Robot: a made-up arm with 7 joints. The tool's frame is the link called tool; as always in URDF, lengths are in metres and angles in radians. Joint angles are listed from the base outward. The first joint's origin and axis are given. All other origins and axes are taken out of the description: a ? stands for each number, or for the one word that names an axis. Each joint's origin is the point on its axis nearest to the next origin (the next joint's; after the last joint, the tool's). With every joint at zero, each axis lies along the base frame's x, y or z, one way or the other. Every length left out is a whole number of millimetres.
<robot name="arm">
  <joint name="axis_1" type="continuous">
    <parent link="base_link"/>
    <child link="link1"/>
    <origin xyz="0 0 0.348"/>
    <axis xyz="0 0 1"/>
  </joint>
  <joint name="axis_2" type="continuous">
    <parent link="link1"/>
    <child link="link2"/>
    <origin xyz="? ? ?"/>
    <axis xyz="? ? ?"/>
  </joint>
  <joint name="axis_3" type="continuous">
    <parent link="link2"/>
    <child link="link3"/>
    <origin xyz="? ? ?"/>
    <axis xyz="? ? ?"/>
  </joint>
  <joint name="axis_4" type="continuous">
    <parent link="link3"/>
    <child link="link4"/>
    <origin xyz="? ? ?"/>
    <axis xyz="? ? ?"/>
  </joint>
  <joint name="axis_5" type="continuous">
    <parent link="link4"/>
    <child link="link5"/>
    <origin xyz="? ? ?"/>
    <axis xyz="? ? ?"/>
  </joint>
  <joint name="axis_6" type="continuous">
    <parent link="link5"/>
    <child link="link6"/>
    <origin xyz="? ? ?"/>
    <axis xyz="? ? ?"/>
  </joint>
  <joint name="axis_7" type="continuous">
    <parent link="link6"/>
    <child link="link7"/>
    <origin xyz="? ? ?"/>
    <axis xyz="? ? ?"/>
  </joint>
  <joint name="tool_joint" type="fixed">
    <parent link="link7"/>
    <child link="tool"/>
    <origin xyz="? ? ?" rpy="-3.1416 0 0"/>
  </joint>
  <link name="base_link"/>
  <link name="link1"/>
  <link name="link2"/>
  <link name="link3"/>
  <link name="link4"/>
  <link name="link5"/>
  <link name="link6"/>
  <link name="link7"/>
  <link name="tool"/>
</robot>
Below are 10 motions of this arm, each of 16 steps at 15 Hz.
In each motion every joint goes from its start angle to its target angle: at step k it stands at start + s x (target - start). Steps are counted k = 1, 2, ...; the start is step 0. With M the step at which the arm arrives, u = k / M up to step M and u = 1 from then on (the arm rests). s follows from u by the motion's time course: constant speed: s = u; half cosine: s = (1 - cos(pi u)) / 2; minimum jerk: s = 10 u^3 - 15 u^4 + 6 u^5.
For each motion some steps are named. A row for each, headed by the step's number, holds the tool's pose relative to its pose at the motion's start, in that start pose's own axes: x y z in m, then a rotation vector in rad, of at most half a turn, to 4 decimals.
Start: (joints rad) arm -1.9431 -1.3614 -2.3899 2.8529 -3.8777 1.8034 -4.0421
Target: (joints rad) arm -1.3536 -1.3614 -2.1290 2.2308 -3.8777 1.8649 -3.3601
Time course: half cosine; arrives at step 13
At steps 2, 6, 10, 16:
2: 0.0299 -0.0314 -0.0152 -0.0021 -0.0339 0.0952
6: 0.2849 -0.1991 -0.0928 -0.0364 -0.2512 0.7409
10: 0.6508 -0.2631 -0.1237 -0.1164 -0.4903 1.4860
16: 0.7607 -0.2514 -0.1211 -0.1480 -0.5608 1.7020

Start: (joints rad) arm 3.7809 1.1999 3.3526 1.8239 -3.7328 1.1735 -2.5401
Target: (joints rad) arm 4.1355 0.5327 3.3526 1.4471 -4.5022 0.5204 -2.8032
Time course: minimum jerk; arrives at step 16
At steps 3, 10, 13, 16:
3: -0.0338 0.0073 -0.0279 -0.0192 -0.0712 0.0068
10: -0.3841 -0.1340 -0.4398 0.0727 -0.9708 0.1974
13: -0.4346 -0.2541 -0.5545 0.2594 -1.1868 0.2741
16: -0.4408 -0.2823 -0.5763 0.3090 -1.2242 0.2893

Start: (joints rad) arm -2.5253 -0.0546 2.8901 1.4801 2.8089 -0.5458 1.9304
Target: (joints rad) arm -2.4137 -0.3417 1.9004 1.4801 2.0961 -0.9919 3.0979
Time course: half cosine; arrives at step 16
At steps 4, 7, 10, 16:
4: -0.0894 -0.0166 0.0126 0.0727 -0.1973 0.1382
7: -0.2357 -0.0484 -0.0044 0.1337 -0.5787 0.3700
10: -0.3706 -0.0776 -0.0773 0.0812 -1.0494 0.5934
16: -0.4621 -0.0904 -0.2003 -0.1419 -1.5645 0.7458

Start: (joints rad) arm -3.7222 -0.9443 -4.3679 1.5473 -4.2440 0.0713 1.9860
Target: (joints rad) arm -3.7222 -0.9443 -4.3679 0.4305 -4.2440 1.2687 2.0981
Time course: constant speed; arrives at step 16
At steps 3, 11, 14, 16:
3: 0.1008 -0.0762 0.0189 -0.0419 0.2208 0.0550
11: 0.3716 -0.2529 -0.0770 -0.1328 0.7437 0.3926
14: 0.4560 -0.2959 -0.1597 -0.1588 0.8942 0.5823
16: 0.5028 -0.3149 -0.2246 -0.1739 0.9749 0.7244

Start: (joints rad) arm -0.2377 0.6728 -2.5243 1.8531 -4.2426 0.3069 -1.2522
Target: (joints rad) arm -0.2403 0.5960 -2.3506 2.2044 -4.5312 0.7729 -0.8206
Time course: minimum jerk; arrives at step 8
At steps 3, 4, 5, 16:
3: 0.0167 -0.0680 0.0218 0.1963 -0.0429 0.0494
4: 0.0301 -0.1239 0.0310 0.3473 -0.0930 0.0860
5: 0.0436 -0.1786 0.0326 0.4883 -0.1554 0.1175
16: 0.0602 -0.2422 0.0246 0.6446 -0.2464 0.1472

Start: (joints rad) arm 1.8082 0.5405 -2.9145 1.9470 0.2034 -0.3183 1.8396
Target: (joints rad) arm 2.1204 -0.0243 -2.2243 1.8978 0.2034 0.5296 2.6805
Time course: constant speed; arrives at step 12
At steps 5, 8, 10, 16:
5: -0.0522 0.2845 0.0310 -0.6835 0.0552 0.6494
8: -0.1340 0.4246 -0.0124 -1.1127 0.1389 0.9830
10: -0.2025 0.4923 -0.0619 -1.4110 0.2140 1.1653
16: -0.2762 0.5348 -0.1228 -1.7207 0.3024 1.3036

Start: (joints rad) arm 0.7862 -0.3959 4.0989 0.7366 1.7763 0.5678 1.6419
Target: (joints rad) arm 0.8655 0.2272 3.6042 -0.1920 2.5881 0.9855 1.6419
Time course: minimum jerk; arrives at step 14
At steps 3, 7, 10, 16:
3: 0.0267 -0.0186 -0.0138 0.0251 -0.0082 0.0619
7: 0.1771 -0.1035 -0.1217 0.1691 -0.2120 0.4347
10: 0.2913 -0.1331 -0.2052 0.2468 -0.5383 0.6945
16: 0.3373 -0.1371 -0.2308 0.2646 -0.6979 0.7833

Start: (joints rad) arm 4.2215 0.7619 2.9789 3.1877 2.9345 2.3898 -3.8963
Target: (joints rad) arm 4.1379 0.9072 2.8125 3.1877 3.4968 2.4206 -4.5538
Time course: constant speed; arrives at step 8
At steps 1, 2, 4, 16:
1: -0.0089 -0.0020 0.0144 -0.0380 -0.0051 -0.1117
2: -0.0172 -0.0037 0.0286 -0.0762 -0.0139 -0.2228
4: -0.0323 -0.0067 0.0567 -0.1519 -0.0432 -0.4429
16: -0.0567 -0.0107 0.1104 -0.2947 -0.1508 -0.8725

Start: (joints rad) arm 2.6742 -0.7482 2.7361 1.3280 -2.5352 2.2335 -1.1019
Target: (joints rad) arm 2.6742 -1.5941 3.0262 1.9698 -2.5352 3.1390 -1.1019
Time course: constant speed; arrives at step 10
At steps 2, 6, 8, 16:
2: -0.0440 0.0179 -0.0541 0.0998 -0.0928 0.0643
6: -0.1106 0.0121 -0.1905 0.3117 -0.2007 0.1790
8: -0.1307 -0.0113 -0.2655 0.4237 -0.2255 0.2148
16: -0.1422 -0.0469 -0.3412 0.5391 -0.2406 0.2296

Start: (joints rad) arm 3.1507 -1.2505 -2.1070 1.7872 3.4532 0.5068 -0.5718
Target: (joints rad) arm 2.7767 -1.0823 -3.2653 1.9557 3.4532 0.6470 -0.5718
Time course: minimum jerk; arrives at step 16
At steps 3, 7, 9, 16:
3: -0.0097 -0.0475 0.0084 0.0599 -0.0227 -0.0343
7: -0.1123 -0.3775 -0.0139 0.4763 -0.1697 -0.2715
9: -0.2084 -0.5848 -0.1136 0.7675 -0.2557 -0.4395
16: -0.3776 -0.8273 -0.4083 1.2507 -0.3506 -0.7311

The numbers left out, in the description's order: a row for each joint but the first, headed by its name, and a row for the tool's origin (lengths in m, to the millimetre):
axis_2: xyz 0 0 0, axis 0 1 0
axis_3: xyz 0 0 0.323, axis 0 0 1
axis_4: xyz 0.046 0 0, axis 0 -1 0
axis_5: xyz 0.111 0 -0.492, axis 0 0 -1
axis_6: xyz 0 0 0, axis 0 1 0
axis_7: xyz 0.107 0 -0.137, axis 0 0 -1
tool: xyz 0 0 0

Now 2 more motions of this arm.
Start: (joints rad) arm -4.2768 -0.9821 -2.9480 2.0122 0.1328 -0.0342 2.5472
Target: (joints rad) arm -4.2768 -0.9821 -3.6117 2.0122 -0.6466 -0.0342 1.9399
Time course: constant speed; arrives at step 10
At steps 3, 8, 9, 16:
3: 0.0304 -0.0702 -0.0067 0.1340 0.1059 -0.5060
8: 0.0834 -0.1867 -0.0397 0.2517 0.4167 -1.3306
9: 0.0941 -0.2104 -0.0501 0.2542 0.4981 -1.4898
16: 0.1048 -0.2343 -0.0620 0.2479 0.5857 -1.6460

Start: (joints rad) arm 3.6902 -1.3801 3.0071 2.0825 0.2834 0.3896 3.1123
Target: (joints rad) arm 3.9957 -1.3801 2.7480 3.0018 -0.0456 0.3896 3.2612
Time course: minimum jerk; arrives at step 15
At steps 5, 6, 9, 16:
5: -0.0912 0.0714 -0.0882 0.0103 -0.1964 -0.1214
6: -0.1278 0.1137 -0.1408 0.0126 -0.2985 -0.1835
9: -0.1901 0.2752 -0.3470 0.0025 -0.6525 -0.3886
16: -0.1578 0.4174 -0.5454 -0.0330 -0.9704 -0.5535

